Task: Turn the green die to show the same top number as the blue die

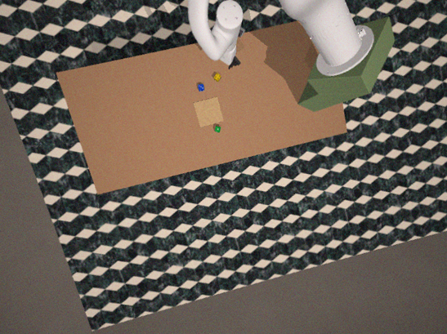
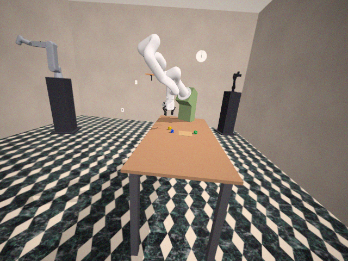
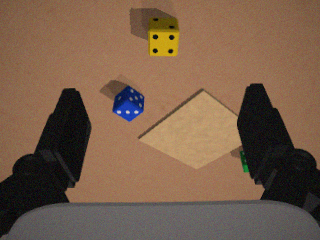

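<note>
Right now my hand is 30 mm short of the yellow die, 20 mm to the right of it and 150 mm above it. From my hand the other things lie so: green die (170 mm ahead, 260 mm to the left, 150 mm below); tan mat (160 mm ahead, 150 mm to the left, 160 mm below); blue die (140 mm ahead, 20 mm to the left, 150 mm below).
</note>
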